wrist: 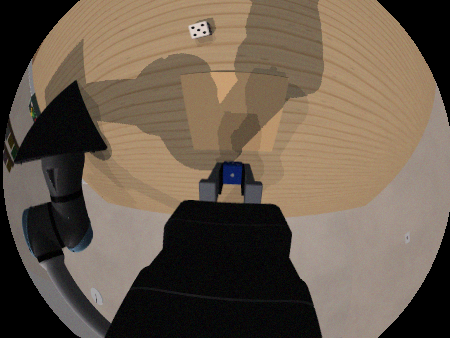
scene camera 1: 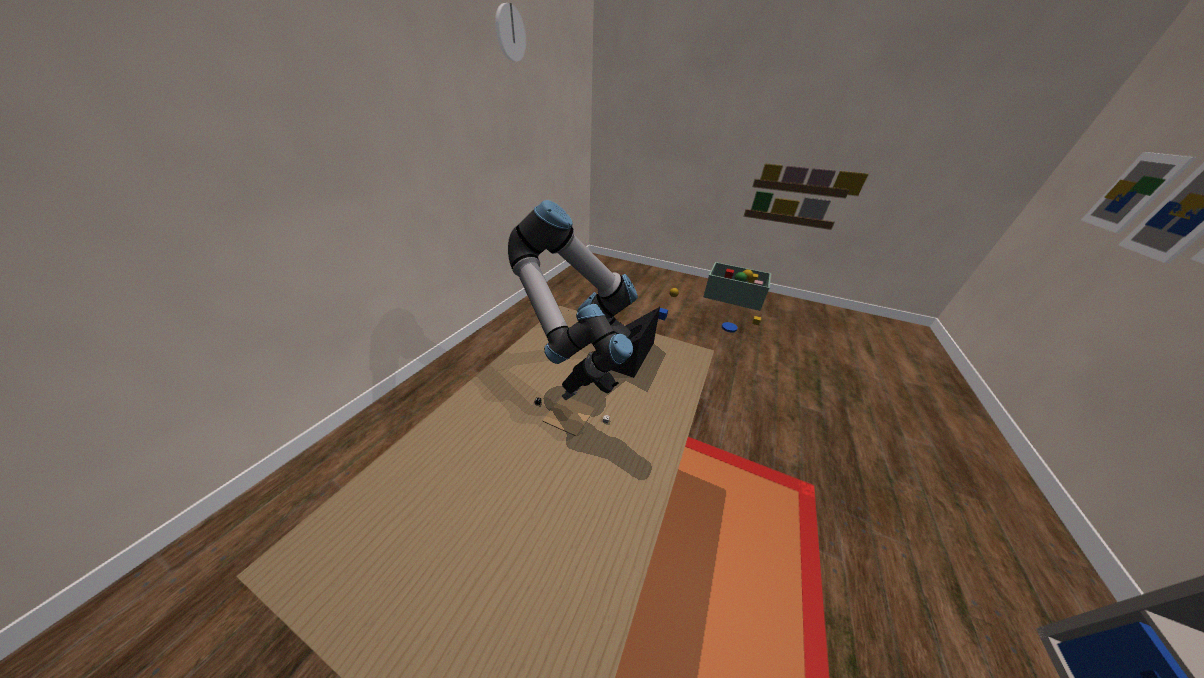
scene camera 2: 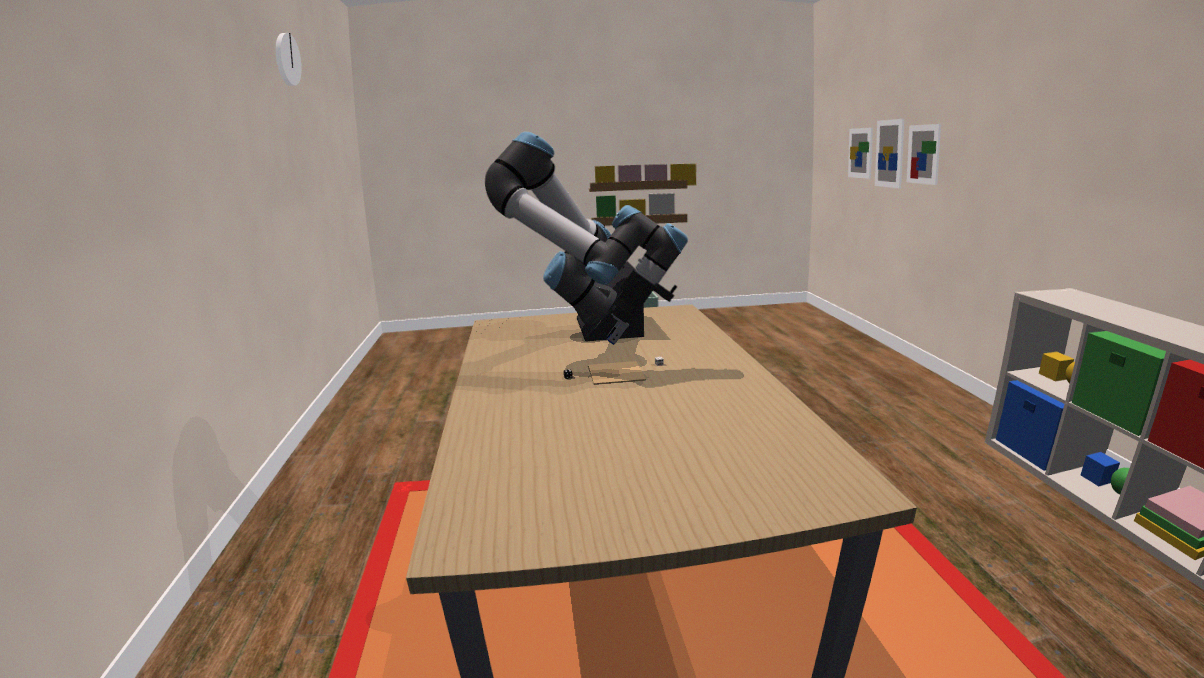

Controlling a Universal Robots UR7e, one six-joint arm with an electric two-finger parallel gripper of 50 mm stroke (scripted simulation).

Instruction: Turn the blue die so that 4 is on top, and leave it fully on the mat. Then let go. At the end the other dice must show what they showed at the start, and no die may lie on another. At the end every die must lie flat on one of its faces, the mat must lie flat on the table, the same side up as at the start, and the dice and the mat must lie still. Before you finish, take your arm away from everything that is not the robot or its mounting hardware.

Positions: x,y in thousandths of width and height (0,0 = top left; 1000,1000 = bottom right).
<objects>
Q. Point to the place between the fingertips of the gripper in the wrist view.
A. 517,510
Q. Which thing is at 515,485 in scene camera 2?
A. The gripper.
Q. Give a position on a tan mat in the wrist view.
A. At 503,327
</objects>
